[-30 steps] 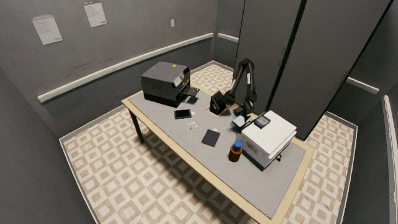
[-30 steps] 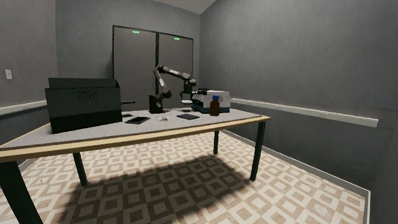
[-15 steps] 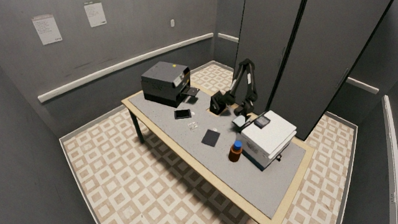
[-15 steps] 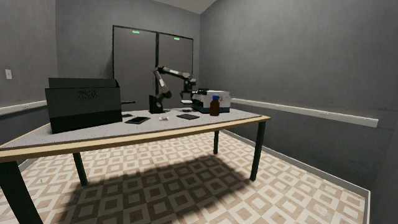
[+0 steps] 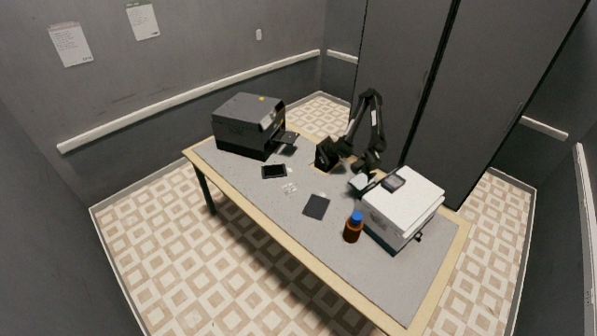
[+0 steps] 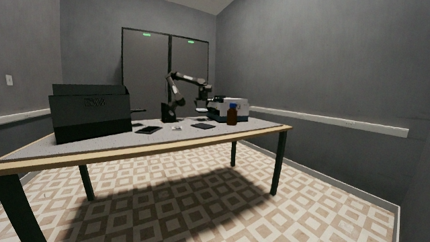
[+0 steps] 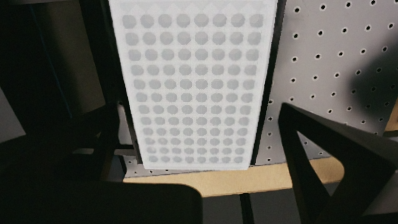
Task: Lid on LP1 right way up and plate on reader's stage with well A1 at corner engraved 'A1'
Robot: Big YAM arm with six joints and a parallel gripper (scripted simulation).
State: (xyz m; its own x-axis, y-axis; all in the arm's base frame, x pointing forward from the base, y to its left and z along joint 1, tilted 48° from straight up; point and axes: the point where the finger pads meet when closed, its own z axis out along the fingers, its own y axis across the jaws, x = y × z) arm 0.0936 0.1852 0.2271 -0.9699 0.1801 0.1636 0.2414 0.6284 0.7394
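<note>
Right now my hand is 20 mm above the white multi-well plate. Also, from my hand: LP1 label: 450 mm to the right, 120 mm below, 120 mm ahead; dark flat pad: 260 mm ahead, 130 mm to the right, 120 mm below; brown capped bottle: 310 mm ahead, 120 mm to the left, 10 mm below.
</note>
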